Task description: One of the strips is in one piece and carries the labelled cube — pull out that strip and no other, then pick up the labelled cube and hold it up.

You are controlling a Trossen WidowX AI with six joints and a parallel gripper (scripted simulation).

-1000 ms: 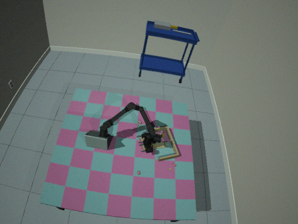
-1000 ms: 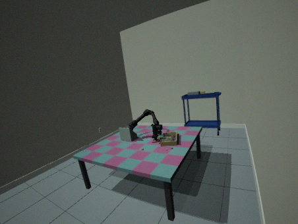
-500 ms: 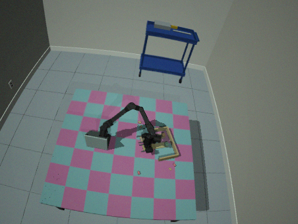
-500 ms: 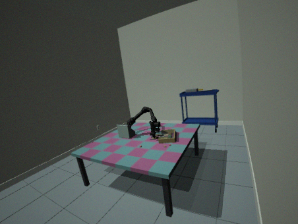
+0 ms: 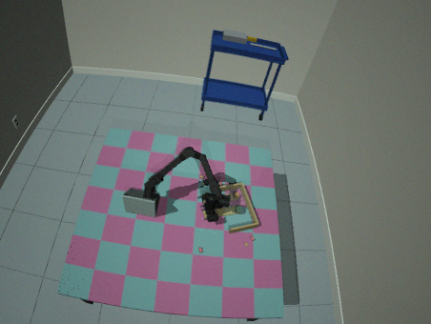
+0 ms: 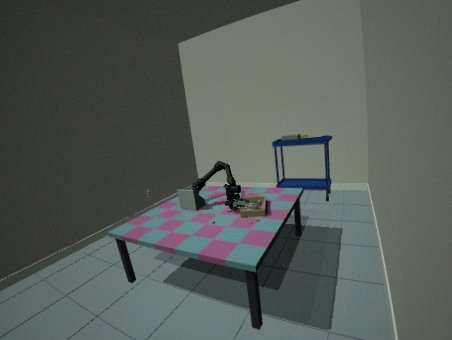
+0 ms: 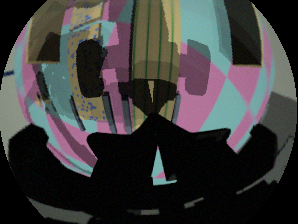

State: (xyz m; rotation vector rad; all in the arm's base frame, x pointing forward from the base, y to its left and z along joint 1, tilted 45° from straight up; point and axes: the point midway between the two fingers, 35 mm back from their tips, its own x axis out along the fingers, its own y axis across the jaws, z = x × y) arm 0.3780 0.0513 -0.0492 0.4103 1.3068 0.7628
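My gripper tip is now 190 mm short of the labelled cube, 50 mm to the right of it and 20 mm below it.
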